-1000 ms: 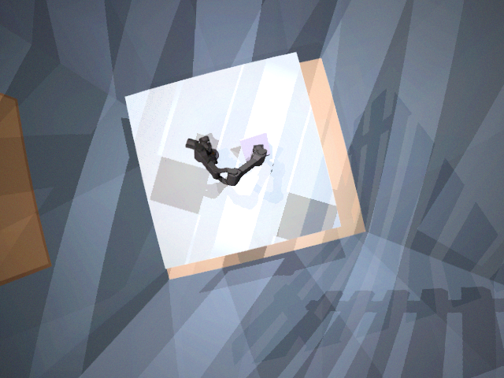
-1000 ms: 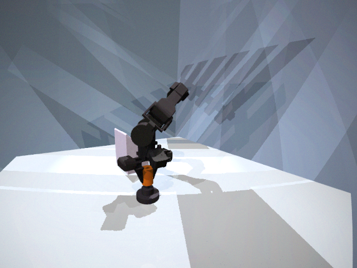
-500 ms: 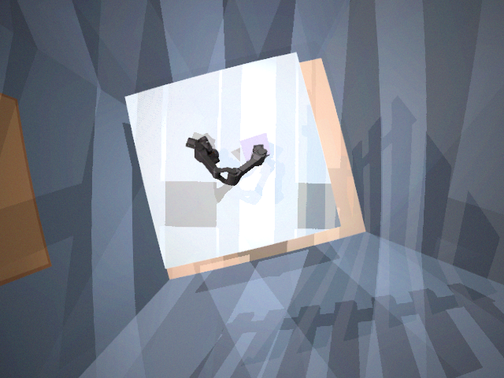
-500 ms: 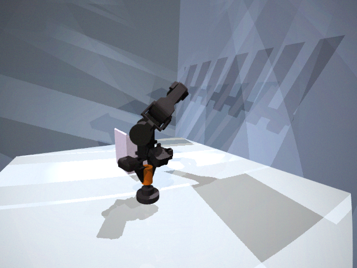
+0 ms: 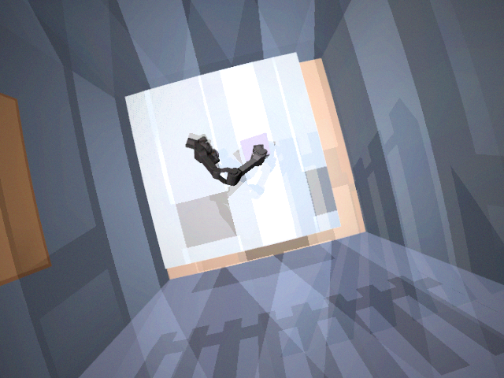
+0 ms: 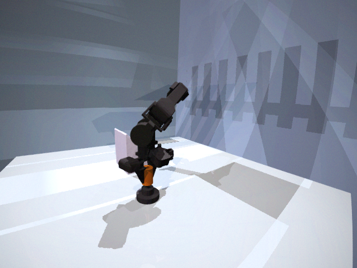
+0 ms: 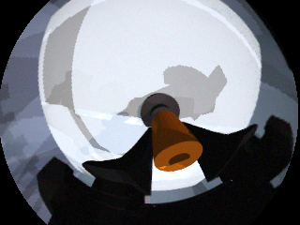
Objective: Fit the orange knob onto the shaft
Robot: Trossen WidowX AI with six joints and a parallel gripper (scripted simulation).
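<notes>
Now: gripper tip 2 cm below the orange knob. Also, from my gripper tip: dark round pedestal: 4 cm below.
</notes>
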